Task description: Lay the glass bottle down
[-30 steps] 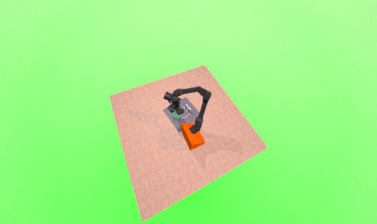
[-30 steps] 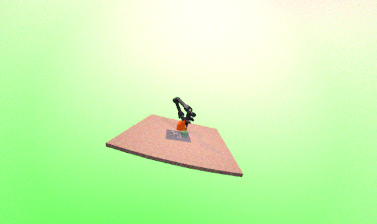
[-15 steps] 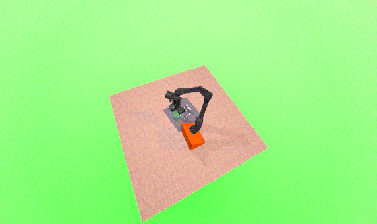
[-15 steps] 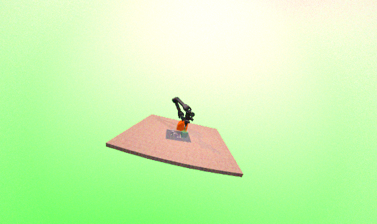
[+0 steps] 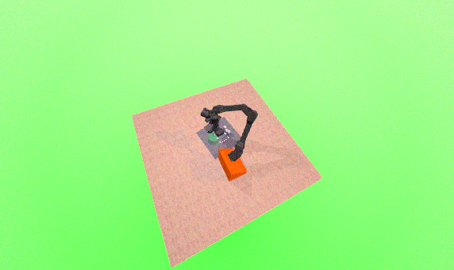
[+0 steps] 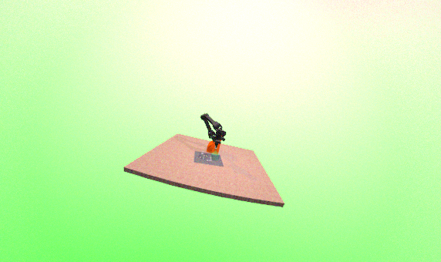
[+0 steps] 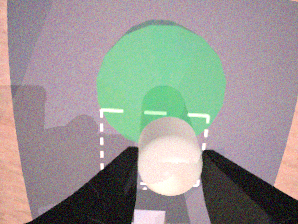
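The green glass bottle is 50 mm below my gripper tip and 10 mm to the left of it. Also, from my gripper tip: grey mat 150 mm below, 60 mm to the right, 10 mm ahead.
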